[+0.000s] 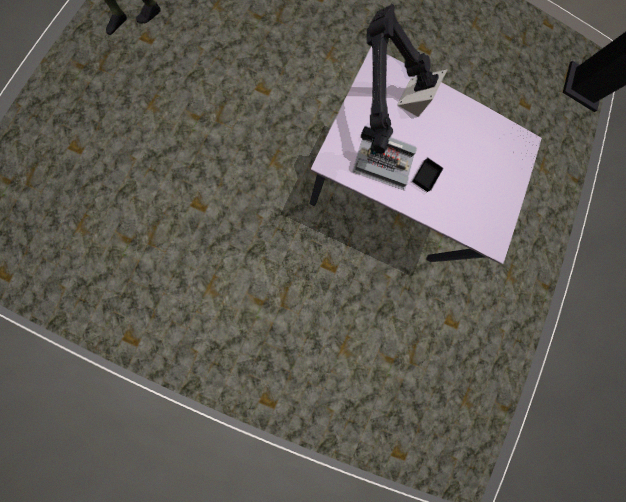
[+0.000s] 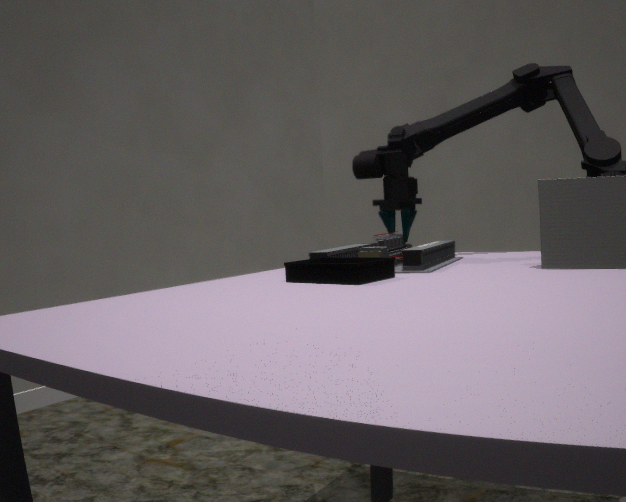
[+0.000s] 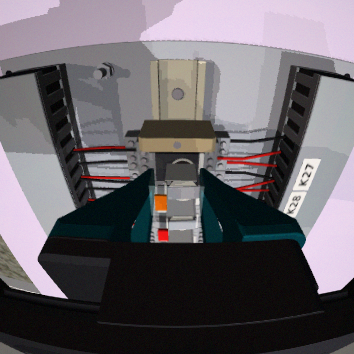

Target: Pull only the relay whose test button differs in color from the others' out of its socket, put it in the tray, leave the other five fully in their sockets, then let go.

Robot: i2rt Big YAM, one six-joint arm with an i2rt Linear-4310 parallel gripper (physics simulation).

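Where they show: gripper, fingertip midpoint: [image 1: 373, 151] [image 2: 399, 242] [image 3: 176, 176]; arm's base, link origin: [image 1: 426, 84] [image 2: 612, 212].
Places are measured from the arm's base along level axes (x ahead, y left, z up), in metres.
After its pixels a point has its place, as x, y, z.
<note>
My gripper [image 1: 380, 150] {0.499, -0.119, -0.054} [image 2: 398, 235] {0.499, -0.119, -0.054} [image 3: 176, 176] {0.499, -0.119, -0.054} has its teal fingers down over the relay row, shut on the relay with the orange test button [image 3: 160, 202] {0.507, -0.120, -0.029}. That clear-cased relay stands in the row, in line with its neighbour. A relay with a red test button [image 3: 163, 235] {0.504, -0.092, -0.030} is next to it, nearer the gripper body. The other relays are partly or wholly hidden by the gripper. The row sits on a grey panel [image 3: 240, 82] {0.461, -0.174, -0.097}, beside a tan end block [image 3: 177, 145] {0.501, -0.138, -0.059}. The black tray [image 1: 427, 175] {0.458, 0.231, -0.097} [image 2: 339, 272] {0.430, 0.286, -0.080} stands beside the panel with no relay visible in it.
Slotted wiring ducts [image 3: 22, 117] {0.596, -0.150, -0.057} [image 3: 327, 120] {0.415, -0.169, -0.057} flank the relay row, with red and black wires running to it. Labels K27 [image 3: 306, 173] {0.412, -0.131, -0.057} and K28 are on the right duct. The arm's grey base block [image 2: 582, 224] {0.053, 0.056, -0.020} stands on the table. A person's feet [image 1: 116, 22] show on the floor.
</note>
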